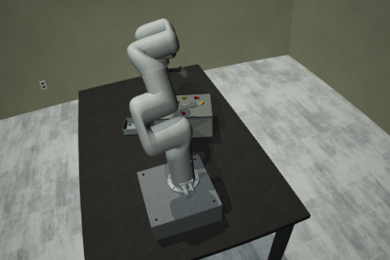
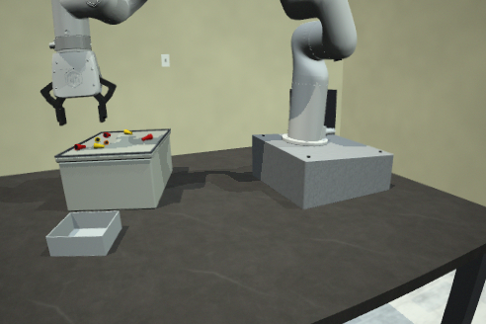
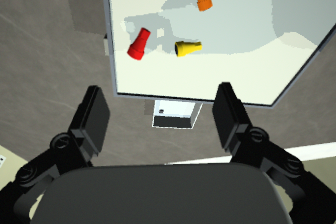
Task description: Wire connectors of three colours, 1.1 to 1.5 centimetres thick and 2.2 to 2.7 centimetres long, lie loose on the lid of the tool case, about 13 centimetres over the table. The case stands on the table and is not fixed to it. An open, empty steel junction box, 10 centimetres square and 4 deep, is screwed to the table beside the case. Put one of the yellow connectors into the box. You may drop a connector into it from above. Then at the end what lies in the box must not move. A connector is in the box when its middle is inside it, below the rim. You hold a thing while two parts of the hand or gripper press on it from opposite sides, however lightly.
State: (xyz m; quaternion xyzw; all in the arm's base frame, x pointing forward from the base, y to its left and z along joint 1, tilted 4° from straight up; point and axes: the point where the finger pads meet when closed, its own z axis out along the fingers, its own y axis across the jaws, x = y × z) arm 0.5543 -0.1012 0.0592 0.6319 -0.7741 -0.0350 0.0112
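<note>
The orange connector lies 70 mm below my hand, 50 mm to the right of it and 50 mm behind it. The rest, counted from my hand: grey tool case 110 mm below, 80 mm behind, 60 mm to the right.
</note>
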